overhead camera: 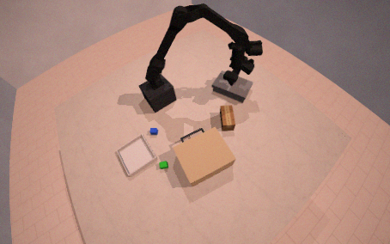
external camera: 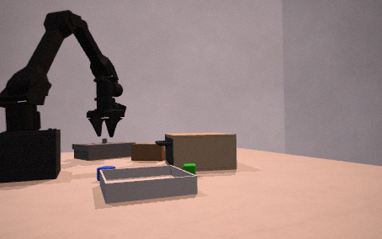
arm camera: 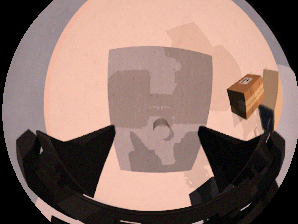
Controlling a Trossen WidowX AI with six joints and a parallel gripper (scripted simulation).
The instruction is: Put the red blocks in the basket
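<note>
Now: hand 6 cm above the grey flat piece. The rest, counted from my hand: small brown box (12 cm ahead, 18 cm to the right, 7 cm below); tan drawer cabinet (19 cm ahead, 39 cm to the right, 7 cm below); drawer (17 cm ahead, 39 cm to the right, 7 cm below).
</note>
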